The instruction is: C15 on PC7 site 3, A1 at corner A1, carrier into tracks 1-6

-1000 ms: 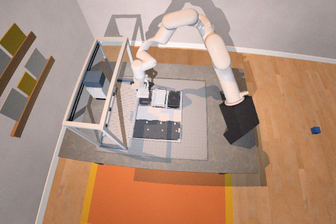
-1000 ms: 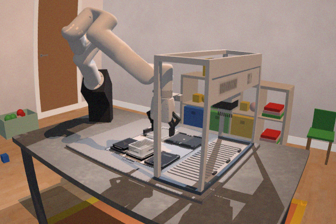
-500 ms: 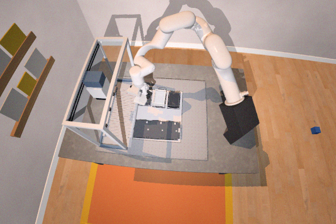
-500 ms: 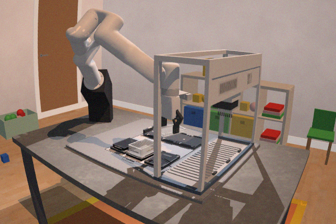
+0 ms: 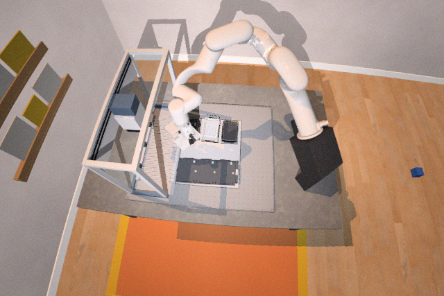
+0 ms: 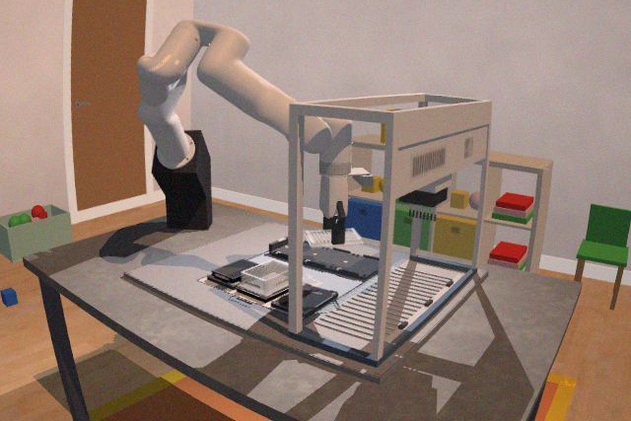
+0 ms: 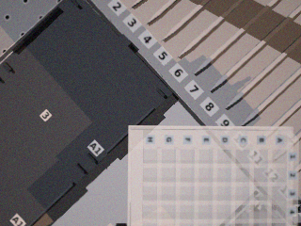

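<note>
Now: the dark plate carrier PC7 16 cm to the left of my hand, 13 cm below it and 8 cm behind it. From my hand the other things lie so: dark plate C16 (24 cm behind, 12 cm below, 6 cm to the right); white deep-well block (13 cm behind, 11 cm below, 9 cm to the right); pale 96-well plate (1 cm below).
</note>
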